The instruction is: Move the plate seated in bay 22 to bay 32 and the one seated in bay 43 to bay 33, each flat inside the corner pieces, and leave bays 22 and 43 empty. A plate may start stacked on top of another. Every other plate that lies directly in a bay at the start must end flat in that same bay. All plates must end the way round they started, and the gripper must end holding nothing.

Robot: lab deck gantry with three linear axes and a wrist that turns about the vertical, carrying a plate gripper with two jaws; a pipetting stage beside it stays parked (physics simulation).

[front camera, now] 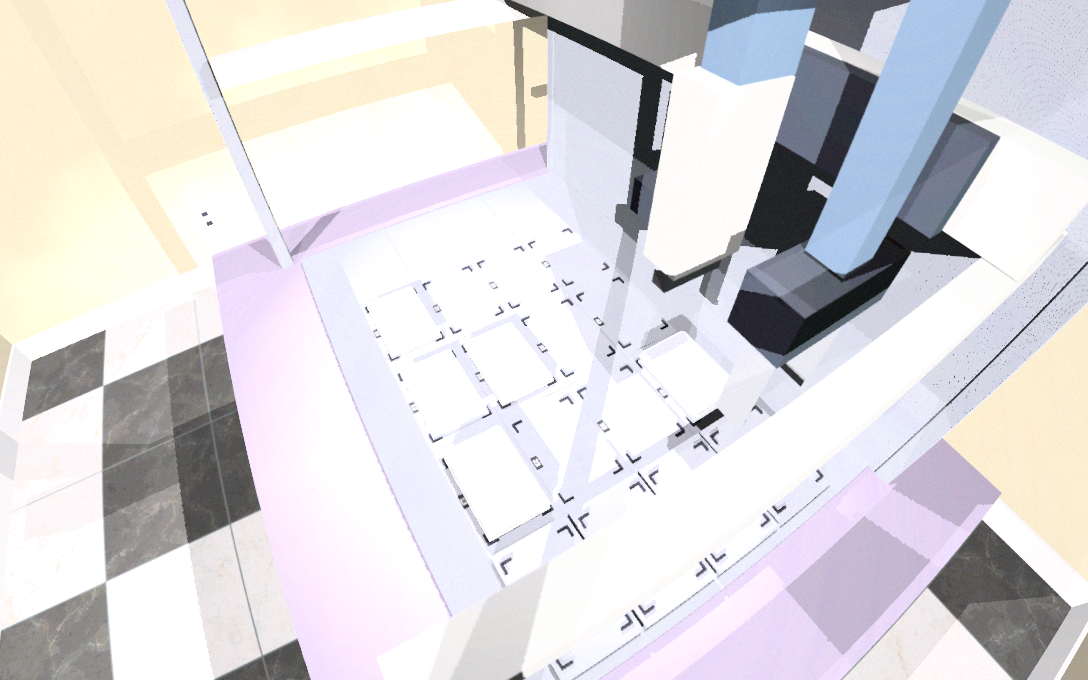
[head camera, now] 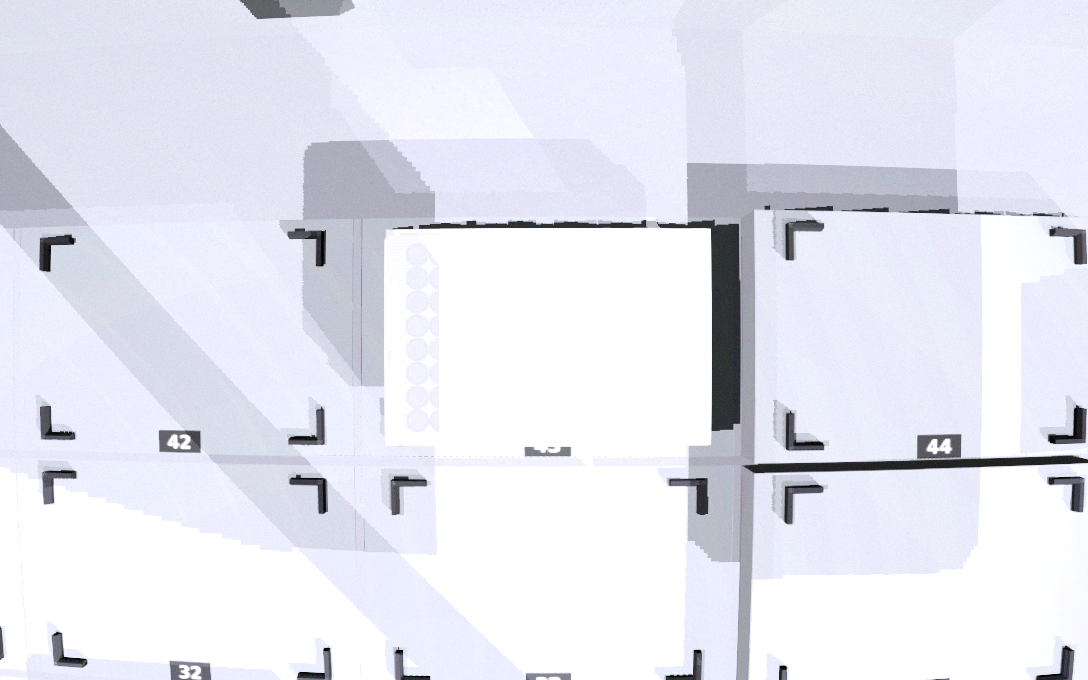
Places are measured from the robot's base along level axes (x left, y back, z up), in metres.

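Pixels of known places: gripper, fingertip midpoint: (front camera: 761, 394); robot's base at its link origin: (front camera: 367, 308).
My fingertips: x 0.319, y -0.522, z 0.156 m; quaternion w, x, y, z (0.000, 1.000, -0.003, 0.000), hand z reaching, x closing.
Ahead of a thing's pixels: the offset from my fingertips to its top centre. "*": to the spot under its first point.
The plate of bay 43 @[* dx +0.035, dy +0.127, dz -0.129 m] (front camera: 686, 372) (head camera: 553, 336) lies over that bay, square to it; its wells show at the left in the head view, and it hides the bay's corner pieces. In the front view the plate of bay 22 @[* dx -0.168, dy +0.288, dz -0.142 m] (front camera: 509, 360) lies in its bay. Bay 32 @[* dx -0.049, dy +0.285, dz -0.156 m] (front camera: 577, 336) (head camera: 188, 577) and bay 33 @[* dx -0.045, dy +0.125, dz -0.156 m] (front camera: 641, 408) (head camera: 553, 577) hold no plate. My gripper (front camera: 826, 336) is raised above the deck, right of the bay 43 plate in the front view. It looks open, with no plate under it; its far jaw is hard to make out.
In the front view, plates lie in bay 11 @[* dx -0.276, dy +0.448, dz -0.142 m] (front camera: 403, 320) and bay 12 @[* dx -0.271, dy +0.291, dz -0.142 m] (front camera: 445, 388), and a taller stack @[dx -0.276, dy +0.130, dz -0.129 m] (front camera: 497, 481) stands in bay 13. The white pipetting stage (front camera: 714, 176) hangs left of the gripper. Bay 42 @[* dx +0.046, dy +0.322, dz -0.156 m] (head camera: 120, 336) and bay 44 @[* dx +0.045, dy -0.008, dz -0.142 m] (head camera: 882, 336) flank bay 43.
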